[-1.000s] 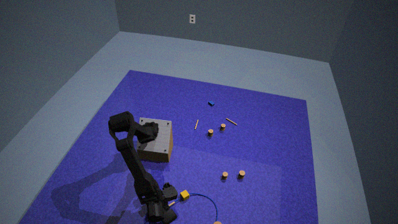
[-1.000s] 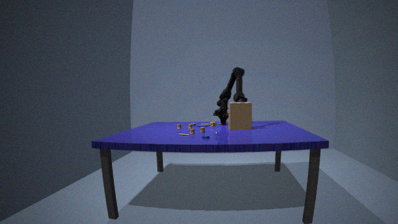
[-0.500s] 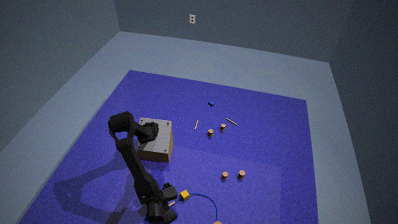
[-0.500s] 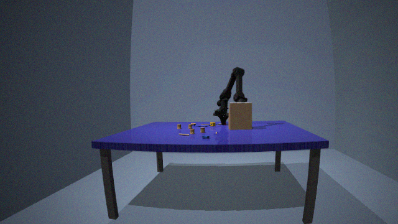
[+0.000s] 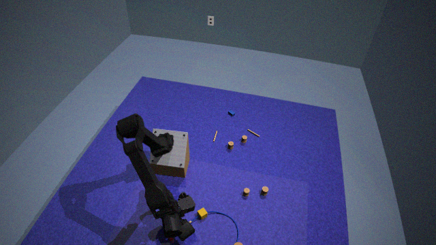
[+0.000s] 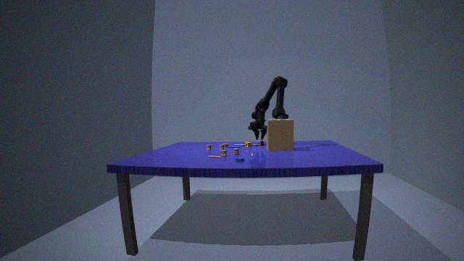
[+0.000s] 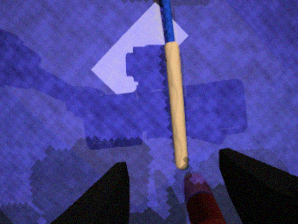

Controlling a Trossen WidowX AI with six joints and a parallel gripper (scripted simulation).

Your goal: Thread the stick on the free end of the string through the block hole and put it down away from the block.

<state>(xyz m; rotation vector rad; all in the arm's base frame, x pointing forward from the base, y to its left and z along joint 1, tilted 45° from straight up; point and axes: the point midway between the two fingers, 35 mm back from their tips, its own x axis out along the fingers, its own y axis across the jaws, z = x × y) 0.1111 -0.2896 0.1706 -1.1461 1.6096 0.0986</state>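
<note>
The thin wooden stick is 3 cm below my gripper tip, 3 cm ahead of it and 2 cm to the left of it. The rest, counted from my gripper tip: red object (5 cm to the right, 3 cm below, 2 cm behind); then yellow wooden block (9 cm ahead, 7 cm to the left, 3 cm below); then round wooden button (24 cm ahead, 5 cm to the right, 3 cm below).
</note>
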